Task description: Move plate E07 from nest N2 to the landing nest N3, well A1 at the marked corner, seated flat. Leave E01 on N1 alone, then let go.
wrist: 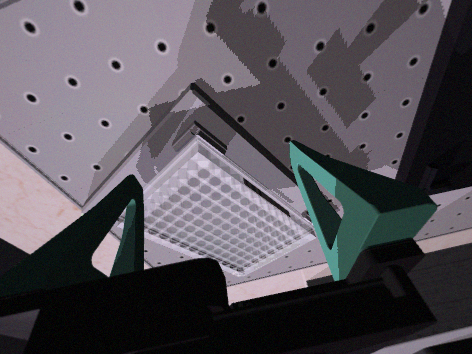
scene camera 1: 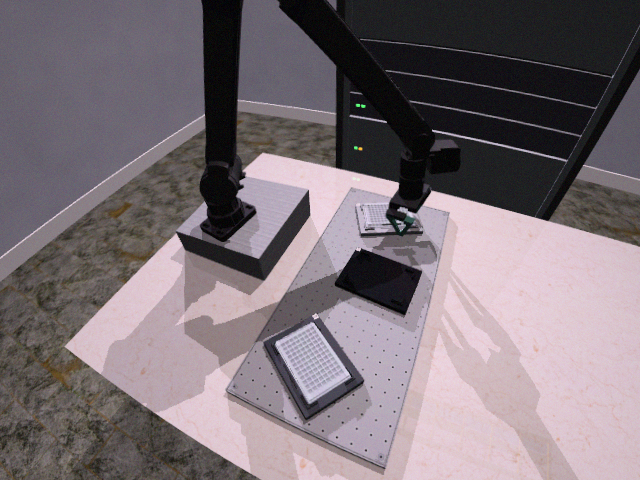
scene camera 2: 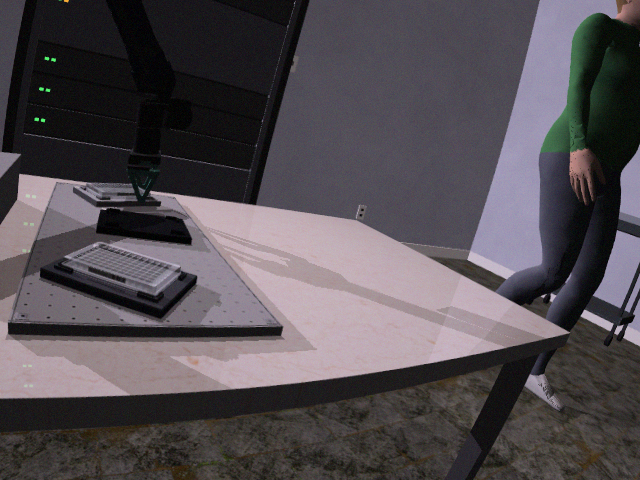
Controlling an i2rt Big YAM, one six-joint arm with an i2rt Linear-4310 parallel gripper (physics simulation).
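Note:
A clear 96-well plate [scene camera 1: 373, 213] [wrist: 215, 210] lies on the far light grey nest [scene camera 1: 364, 231] [wrist: 250, 156]; in scene camera 2 this plate [scene camera 2: 111, 192] looks level. Another clear plate [scene camera 1: 311, 361] [scene camera 2: 121, 266] lies flat on the near dark grey nest [scene camera 1: 356, 380] [scene camera 2: 168, 303]. The middle black nest [scene camera 1: 379, 281] [scene camera 2: 144, 225] holds no plate. Plate and nest names are not readable. My gripper [scene camera 1: 401, 232] [scene camera 2: 142, 199] [wrist: 213, 164] is open and empty, with green fingers above the far plate and apart from it. The far plate shows between the fingers in the wrist view.
All three nests stand on a perforated grey board [scene camera 1: 372, 423] [scene camera 2: 232, 317] on the pink table [scene camera 1: 542, 310] [scene camera 2: 320, 294]. The arm's base sits on a grey block [scene camera 1: 279, 206]. A dark rack [scene camera 1: 465, 129] stands behind the table. A person [scene camera 2: 599, 118] is at the right in scene camera 2.

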